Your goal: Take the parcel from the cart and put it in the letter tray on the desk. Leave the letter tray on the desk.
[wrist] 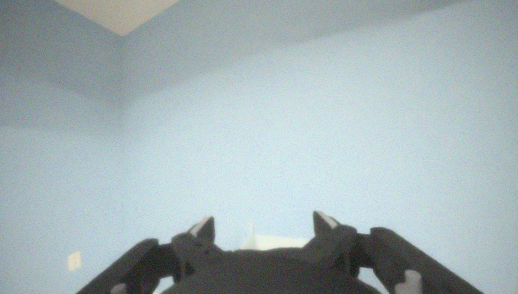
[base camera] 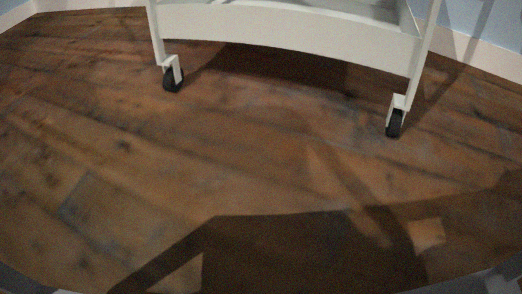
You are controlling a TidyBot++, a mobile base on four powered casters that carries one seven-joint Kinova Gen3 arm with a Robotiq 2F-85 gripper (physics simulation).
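Places are measured from the arm's base along level axes (x ahead, y left, z up), in centimetres.
Pixels of known places: gripper, between the fingertips: (wrist: 263,224).
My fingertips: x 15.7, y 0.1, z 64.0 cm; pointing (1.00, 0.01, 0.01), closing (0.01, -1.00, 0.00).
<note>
Behind a point stands the place of what it marks.
The white cart (base camera: 280,37) {x 51.0, y -2.7, z -24.7 cm} stands ahead at the top of the base camera view. Its lower shelf wall, two posts and two black casters show there. A small pale part of the cart (wrist: 280,242) {x 84.7, y -5.7, z 30.8 cm} shows low in the wrist view, behind the gripper and between its fingers. My gripper (wrist: 263,224) {x 15.7, y 0.1, z 64.1 cm} is open, with its fingers wide apart and no thing between them. It points toward the blue wall. The parcel, the letter tray and the desk do not show in either view.
The blue wall (wrist: 280,150) {x 99.8, y -10.1, z 74.4 cm} (base camera: 492,30) {x 74.4, y -67.6, z -26.8 cm} with its pale baseboard (base camera: 480,47) {x 74.0, y -65.1, z -32.8 cm} stands behind the cart. A room corner and a wall outlet (wrist: 74,261) {x 133.9, y 149.9, z 0.2 cm} are at the left in the wrist view. Shadows fall on the wooden floor (base camera: 165,165) {x 39.9, y 15.4, z -39.6 cm} before the cart.
</note>
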